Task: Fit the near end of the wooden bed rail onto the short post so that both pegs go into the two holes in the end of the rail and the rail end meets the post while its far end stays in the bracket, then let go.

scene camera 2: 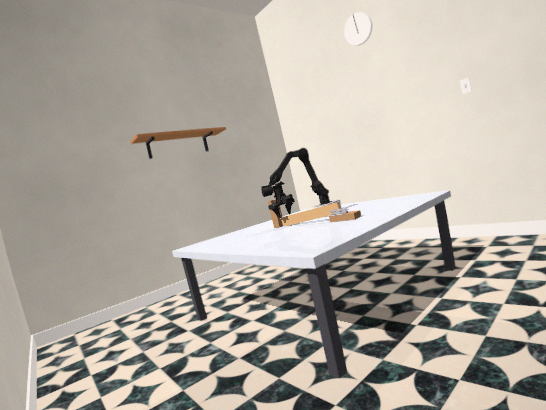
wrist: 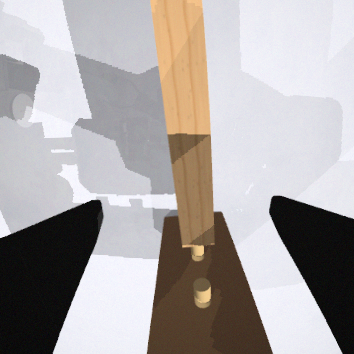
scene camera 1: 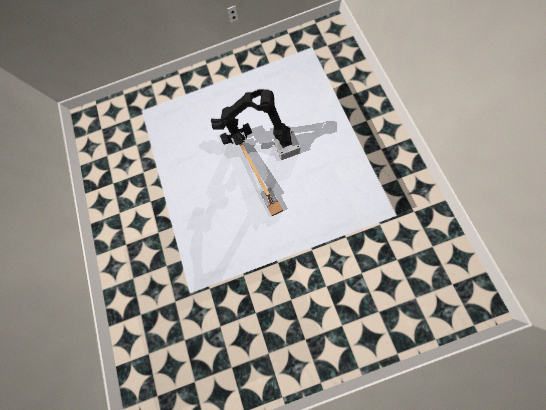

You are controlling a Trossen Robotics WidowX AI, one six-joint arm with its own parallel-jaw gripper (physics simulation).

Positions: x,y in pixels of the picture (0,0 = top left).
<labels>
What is the gripper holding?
Nothing.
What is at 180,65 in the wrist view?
A wooden bed rail.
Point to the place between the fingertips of the gripper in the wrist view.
187,206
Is the gripper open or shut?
Open.
</labels>
